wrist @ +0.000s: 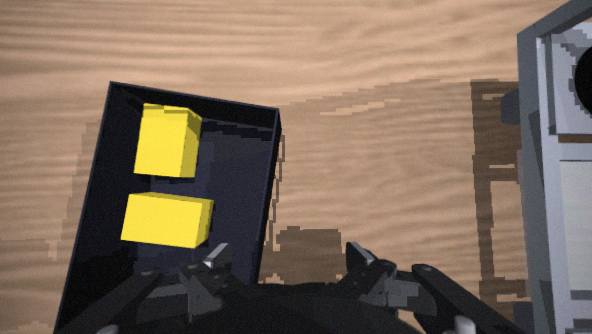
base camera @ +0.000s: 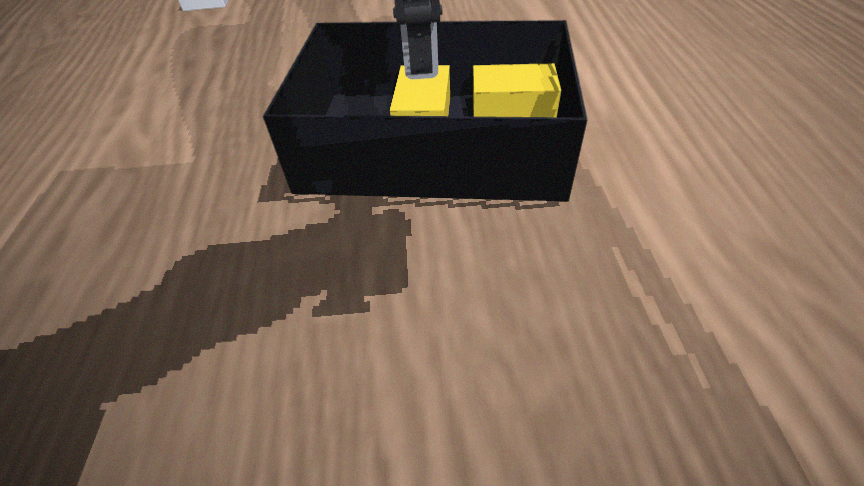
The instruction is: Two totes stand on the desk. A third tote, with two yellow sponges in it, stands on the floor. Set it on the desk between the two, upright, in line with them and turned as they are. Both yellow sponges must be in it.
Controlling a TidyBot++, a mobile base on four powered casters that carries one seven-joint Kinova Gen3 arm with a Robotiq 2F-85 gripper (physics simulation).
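The black tote (base camera: 425, 158) (wrist: 235, 170) stands upright on the floor, turned a little in the wrist view. Its lower end is cut off there. One yellow sponge (base camera: 513, 78) (wrist: 162, 142) lies in it, at the right in the base view. The other yellow sponge (base camera: 421, 96) (wrist: 162, 220) lies beside it, apart and turned crosswise. My gripper (base camera: 421, 73) (wrist: 289, 255) is open and empty, pointing down. In the wrist view its fingertips show on either side of the tote's near long wall, one over the inside, one over the floor. The desk and its two totes do not show.
The robot's grey base (wrist: 532, 200) stands at the right edge of the wrist view, with a strip of wooden floor (wrist: 400, 165) between it and the tote. Part of a pale object (base camera: 203, 3) shows at the top left of the base view. The arm's shadow crosses the floor.
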